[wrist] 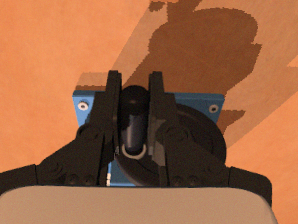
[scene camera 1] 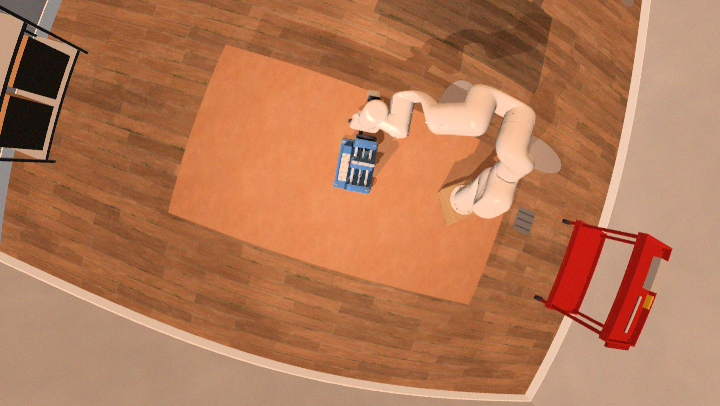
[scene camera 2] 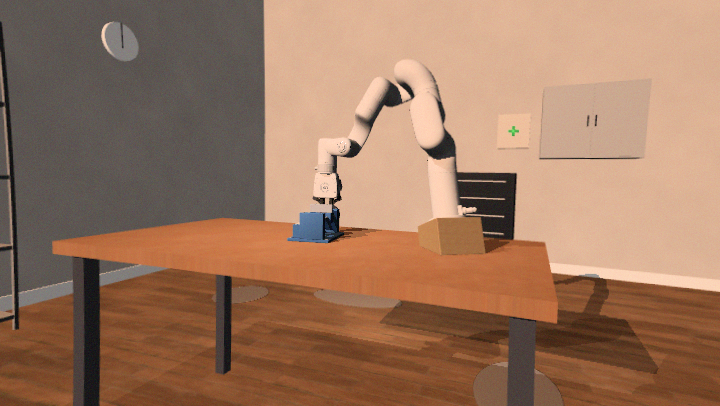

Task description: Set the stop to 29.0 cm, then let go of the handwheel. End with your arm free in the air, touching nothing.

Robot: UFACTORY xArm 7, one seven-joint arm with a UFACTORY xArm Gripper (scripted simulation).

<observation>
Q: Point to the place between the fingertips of my gripper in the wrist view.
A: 135, 90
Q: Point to a black crank handle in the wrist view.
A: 134, 100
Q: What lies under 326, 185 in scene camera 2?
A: My gripper.
</observation>
